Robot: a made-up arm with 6 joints.
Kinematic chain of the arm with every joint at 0, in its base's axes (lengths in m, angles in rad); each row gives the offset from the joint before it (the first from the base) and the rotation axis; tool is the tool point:
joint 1: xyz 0 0 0.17 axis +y
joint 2: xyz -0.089 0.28 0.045 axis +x
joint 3: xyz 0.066 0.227 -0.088 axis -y
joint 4: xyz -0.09 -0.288 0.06 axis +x
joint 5: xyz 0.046 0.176 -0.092 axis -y
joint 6: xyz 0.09 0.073 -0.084 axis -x
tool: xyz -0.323 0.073 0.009
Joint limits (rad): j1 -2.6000..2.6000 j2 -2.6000..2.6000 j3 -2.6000..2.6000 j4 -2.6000..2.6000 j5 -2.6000..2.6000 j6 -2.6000..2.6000
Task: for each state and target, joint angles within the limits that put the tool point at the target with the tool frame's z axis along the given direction. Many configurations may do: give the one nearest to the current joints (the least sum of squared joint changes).
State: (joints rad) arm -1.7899 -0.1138 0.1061 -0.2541 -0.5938 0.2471
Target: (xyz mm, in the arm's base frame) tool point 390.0 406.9 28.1 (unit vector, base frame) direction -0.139 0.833 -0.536
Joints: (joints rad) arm -1.7622 -0.4816 0.7110 0.4171 -0.0241 1.0956
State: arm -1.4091 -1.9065 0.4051 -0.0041 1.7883 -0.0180
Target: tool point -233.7 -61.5 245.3 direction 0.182 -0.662 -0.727
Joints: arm -2.3068 -2.3370 0.4430 -0.2498 1.8972 0.2936
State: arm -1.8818 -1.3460 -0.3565 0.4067 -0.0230 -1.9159
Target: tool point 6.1 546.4 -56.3 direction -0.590 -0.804 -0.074
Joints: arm -1.5949 -1.0449 -0.2808 0.9090 -0.1107 -1.0706
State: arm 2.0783 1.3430 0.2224 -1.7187 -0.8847 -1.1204
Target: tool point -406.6 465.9 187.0 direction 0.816 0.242 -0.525
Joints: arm 1.4664 0.9514 0.8348 -2.2466 -0.6514 -0.2518
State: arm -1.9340 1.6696 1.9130 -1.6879 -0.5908 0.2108
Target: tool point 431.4 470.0 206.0 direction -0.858 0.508 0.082
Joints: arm -1.5099 1.0322 1.2662 -1.9661 -0.0154 -0.3687
